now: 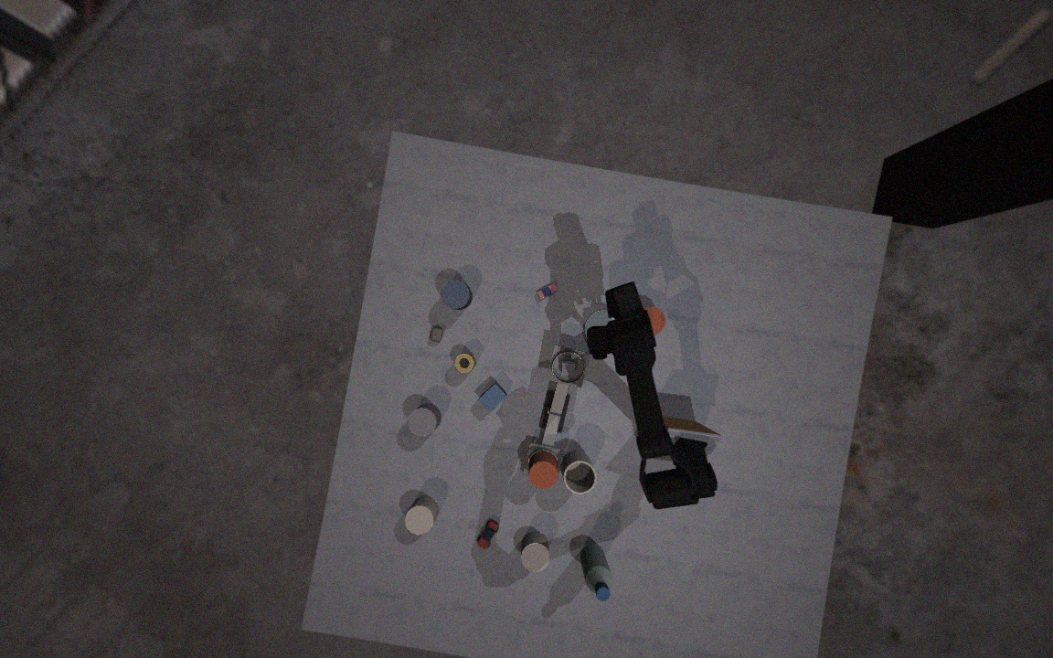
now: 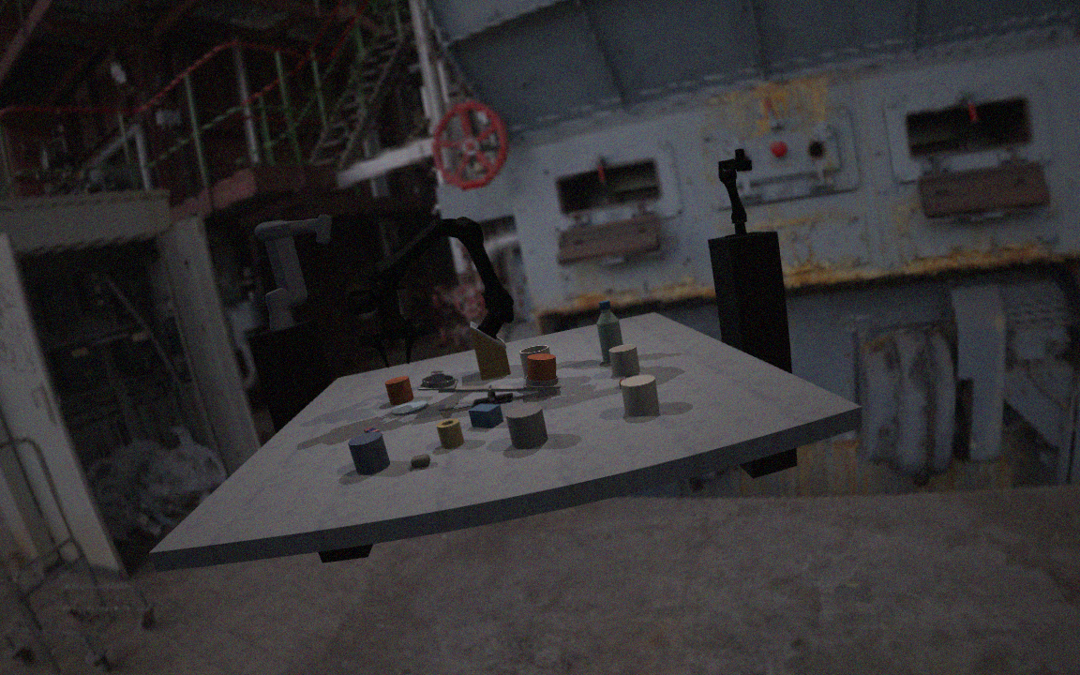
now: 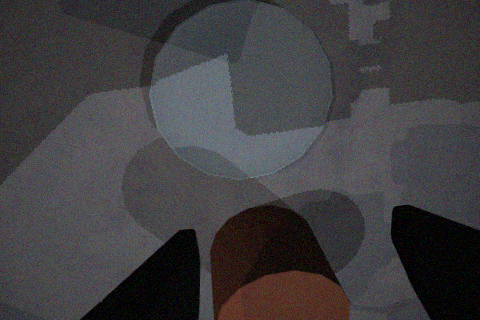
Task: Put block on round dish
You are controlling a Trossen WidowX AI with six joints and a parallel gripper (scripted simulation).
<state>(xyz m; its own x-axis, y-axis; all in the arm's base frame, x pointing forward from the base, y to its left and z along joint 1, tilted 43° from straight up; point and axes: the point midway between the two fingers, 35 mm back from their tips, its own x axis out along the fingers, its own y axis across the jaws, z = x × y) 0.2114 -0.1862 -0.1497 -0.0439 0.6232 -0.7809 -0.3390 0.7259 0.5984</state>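
My gripper tip is now 9 cm short of the grey block, 12 cm to the right of it and 3 cm above it. The rest, counted from my gripper tip: beam (10 cm ahead, 24 cm to the left, 8 cm below); balance (10 cm ahead, 24 cm to the left, 10 cm below); dish (1 cm ahead, 12 cm below).
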